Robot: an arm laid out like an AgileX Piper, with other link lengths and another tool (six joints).
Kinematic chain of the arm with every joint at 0, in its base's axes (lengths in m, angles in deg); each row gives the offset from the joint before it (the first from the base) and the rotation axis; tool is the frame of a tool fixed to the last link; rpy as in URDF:
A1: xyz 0 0 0.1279 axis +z
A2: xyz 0 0 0 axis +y
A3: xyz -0.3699 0 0.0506 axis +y
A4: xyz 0.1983 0 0.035 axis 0.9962 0 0.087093
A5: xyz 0 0 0 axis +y
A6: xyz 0.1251 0 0.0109 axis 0.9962 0 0.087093
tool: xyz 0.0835 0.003 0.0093 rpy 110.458 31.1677 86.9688
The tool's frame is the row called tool.
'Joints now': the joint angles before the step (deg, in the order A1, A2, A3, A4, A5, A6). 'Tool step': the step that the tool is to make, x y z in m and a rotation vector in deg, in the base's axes. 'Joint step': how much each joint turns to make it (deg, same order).
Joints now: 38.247 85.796 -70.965 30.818 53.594 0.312
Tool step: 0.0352 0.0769 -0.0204 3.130 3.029 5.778
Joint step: 3.152 13.793 -10.681 7.014 -0.367 -5.490
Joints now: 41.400 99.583 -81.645 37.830 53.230 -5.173
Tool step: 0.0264 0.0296 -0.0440 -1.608 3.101 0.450
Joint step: 0.275 8.783 -3.257 2.041 -1.415 -2.083
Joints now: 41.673 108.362 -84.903 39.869 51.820 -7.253
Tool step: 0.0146 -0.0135 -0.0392 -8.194 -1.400 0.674
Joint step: -0.005 3.296 -0.007 -8.511 -0.132 2.675
